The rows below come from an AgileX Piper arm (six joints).
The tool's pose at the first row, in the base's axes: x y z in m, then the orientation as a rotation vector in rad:
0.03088 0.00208 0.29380 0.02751 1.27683 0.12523
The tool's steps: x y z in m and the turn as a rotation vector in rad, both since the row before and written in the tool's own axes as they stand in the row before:
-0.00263 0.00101 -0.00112 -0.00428 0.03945 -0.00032
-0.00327 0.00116 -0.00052 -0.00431 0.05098 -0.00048
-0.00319 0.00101 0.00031 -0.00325 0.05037 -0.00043
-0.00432 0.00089 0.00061 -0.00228 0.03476 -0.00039
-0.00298 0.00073 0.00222 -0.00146 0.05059 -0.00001
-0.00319 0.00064 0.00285 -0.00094 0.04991 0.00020
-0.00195 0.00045 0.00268 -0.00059 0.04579 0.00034
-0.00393 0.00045 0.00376 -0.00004 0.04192 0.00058
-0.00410 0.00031 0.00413 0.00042 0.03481 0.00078
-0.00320 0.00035 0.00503 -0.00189 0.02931 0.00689
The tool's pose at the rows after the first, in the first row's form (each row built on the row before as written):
0.02898 0.00274 0.29607 0.02125 1.31594 0.12877
0.02758 0.00351 0.29919 0.01407 1.36655 0.13247
0.02717 0.00421 0.30245 0.00776 1.41662 0.13546
0.02706 0.00471 0.30687 0.00326 1.45116 0.13746
0.02885 0.00533 0.31015 -0.00143 1.50156 0.13945
0.03142 0.00592 0.31358 -0.00555 1.55132 0.14117
0.03402 0.00644 0.31562 -0.00904 1.59700 0.14262
0.03785 0.00692 0.31948 -0.01166 1.63886 0.14373
0.04223 0.00732 0.32331 -0.01327 1.67366 0.14448
0.04752 0.00794 0.32601 -0.01109 1.70297 0.15171

